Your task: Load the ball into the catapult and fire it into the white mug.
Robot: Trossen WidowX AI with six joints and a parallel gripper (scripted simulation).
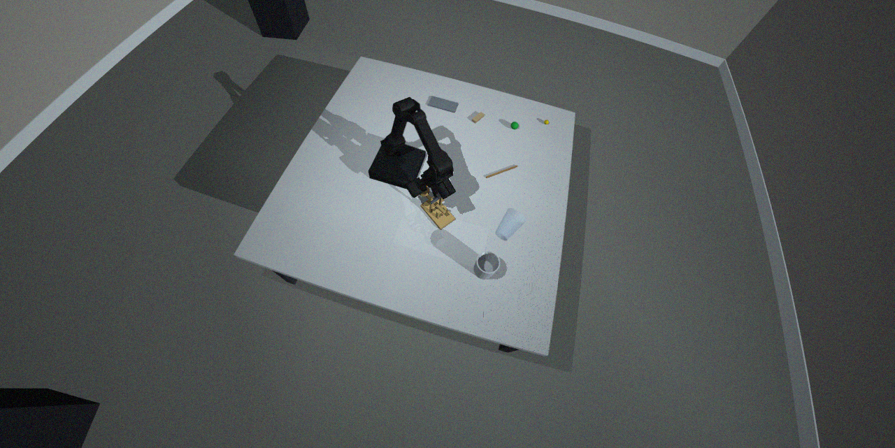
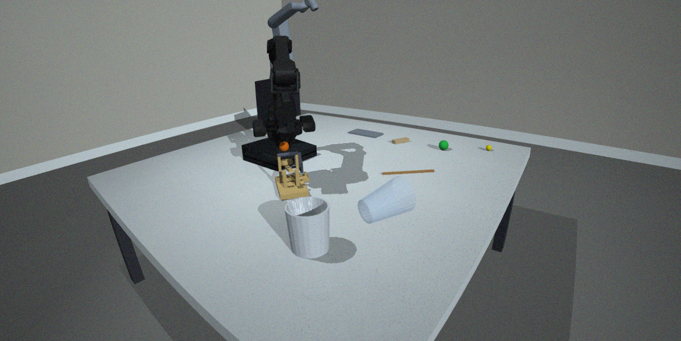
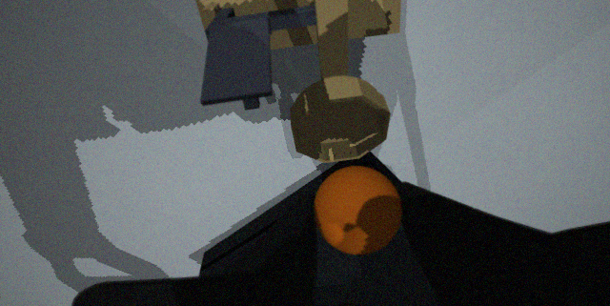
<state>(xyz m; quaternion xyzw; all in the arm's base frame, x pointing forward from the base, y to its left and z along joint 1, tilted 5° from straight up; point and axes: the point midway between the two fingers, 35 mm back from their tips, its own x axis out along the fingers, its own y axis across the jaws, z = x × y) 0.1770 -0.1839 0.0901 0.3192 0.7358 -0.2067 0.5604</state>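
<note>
My gripper tip is 50 mm short of the wooden catapult, 30 mm to the left of it and 50 mm above it. The rest, counted from my gripper tip: white mug 290 mm ahead, 300 mm to the right, 70 mm below; then thin wooden stick 350 mm ahead, 190 mm to the left, 90 mm below; then orange ball 10 mm above.
</note>
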